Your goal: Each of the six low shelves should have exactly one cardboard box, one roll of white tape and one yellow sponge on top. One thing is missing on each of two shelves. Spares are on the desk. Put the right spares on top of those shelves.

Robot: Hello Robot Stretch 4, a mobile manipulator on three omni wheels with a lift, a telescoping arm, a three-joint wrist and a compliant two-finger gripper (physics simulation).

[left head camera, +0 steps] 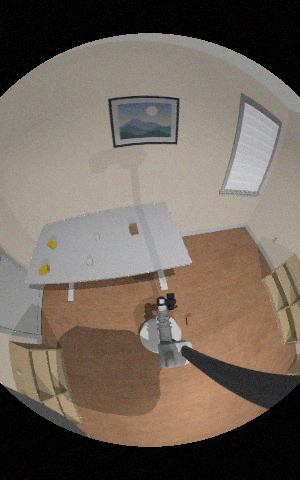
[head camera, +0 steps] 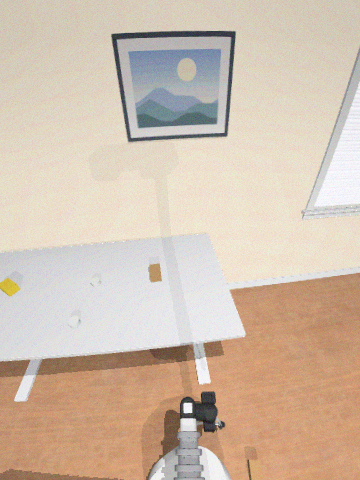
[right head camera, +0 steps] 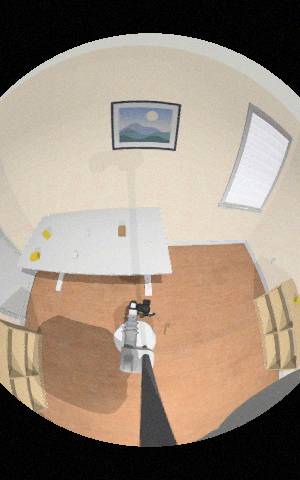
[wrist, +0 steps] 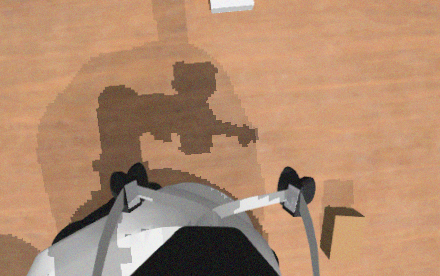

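My gripper (wrist: 213,180) (head camera: 220,425) is open, with nothing between its fingers, over the floor in front of the desk (head camera: 210,310) (left head camera: 170,250) (right head camera: 155,250). On the desk, a brown cardboard box (head camera: 155,273) (left head camera: 133,229) (right head camera: 122,231) lies toward the right. One white tape roll (head camera: 95,281) (left head camera: 97,237) (right head camera: 87,233) is left of it; another tape roll (head camera: 74,321) (left head camera: 90,261) (right head camera: 75,254) is nearer the front. A yellow sponge (head camera: 9,287) (left head camera: 52,244) (right head camera: 46,234) lies farther left, and a second sponge (left head camera: 44,270) (right head camera: 35,256) near the left front corner.
Low tan shelves stand at the left (left head camera: 25,357) and right (right head camera: 290,292), partly cut off. A yellow sponge (right head camera: 296,300) shows on the right one. A small tan object (wrist: 347,237) (head camera: 255,470) (right head camera: 166,328) is on the floor right of my base. Desk legs (head camera: 201,365) stand ahead.
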